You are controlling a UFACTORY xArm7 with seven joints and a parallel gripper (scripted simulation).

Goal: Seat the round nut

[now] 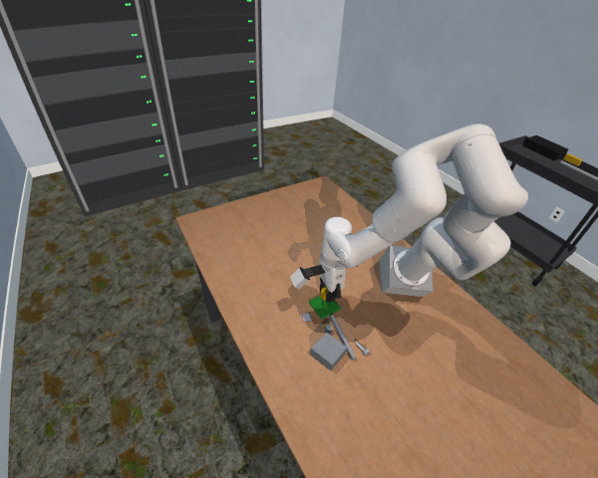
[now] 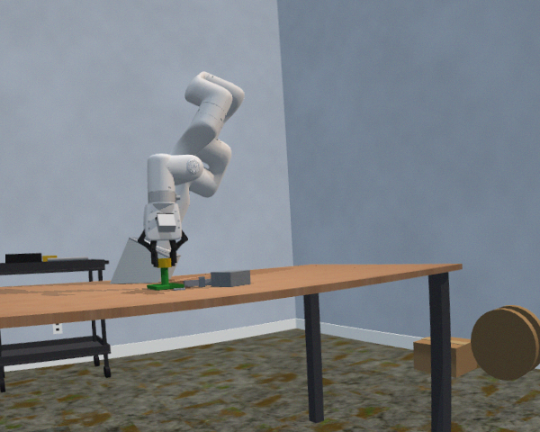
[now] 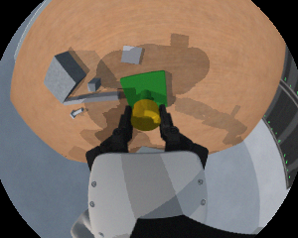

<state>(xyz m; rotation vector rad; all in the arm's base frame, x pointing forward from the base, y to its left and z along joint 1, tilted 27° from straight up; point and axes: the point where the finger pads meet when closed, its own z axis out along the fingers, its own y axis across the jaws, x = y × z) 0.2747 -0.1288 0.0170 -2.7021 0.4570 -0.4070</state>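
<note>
The grey square lies 8 cm below my hand and 8 cm ahead of it. Round my hand: grey bar: 12 cm to the left, 7 cm below, 4 cm ahead; grey block: 14 cm to the left, 11 cm ahead, 6 cm below; bolt: 20 cm to the left, 7 cm below, 2 cm ahead.
</note>
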